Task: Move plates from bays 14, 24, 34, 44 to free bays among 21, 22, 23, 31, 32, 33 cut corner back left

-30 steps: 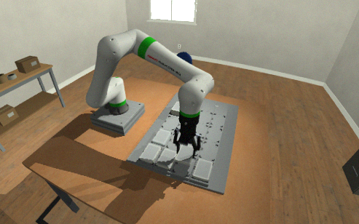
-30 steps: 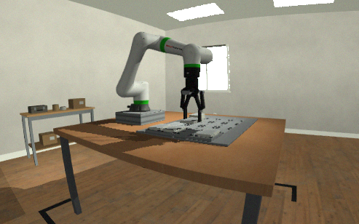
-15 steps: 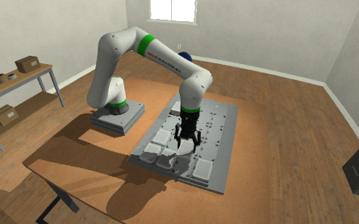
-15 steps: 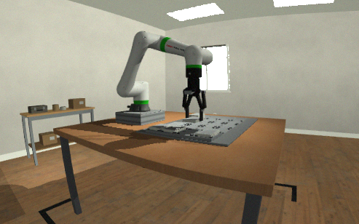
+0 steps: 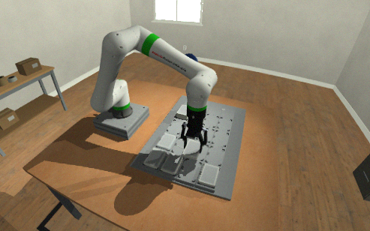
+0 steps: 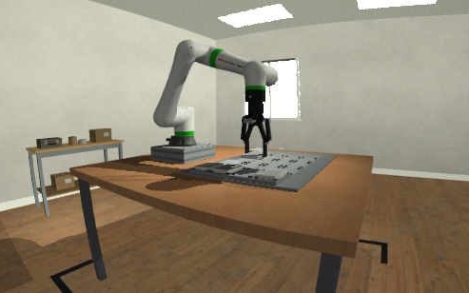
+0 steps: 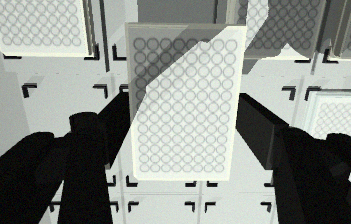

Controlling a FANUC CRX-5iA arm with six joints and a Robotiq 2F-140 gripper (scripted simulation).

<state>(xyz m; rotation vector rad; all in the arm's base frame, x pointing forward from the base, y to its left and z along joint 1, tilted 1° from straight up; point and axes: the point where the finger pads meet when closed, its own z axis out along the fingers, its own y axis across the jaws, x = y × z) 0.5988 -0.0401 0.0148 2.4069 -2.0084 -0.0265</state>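
Now: the sealed deep-well block 350 mm to the left of my hand, 260 mm behind it and 80 mm below it. The rest, counted from my hand: bay label 43: 100 mm below, 80 mm to the left, 70 mm ahead; then sealed 96-well plate: 200 mm behind, 90 mm below, 30 mm to the left.
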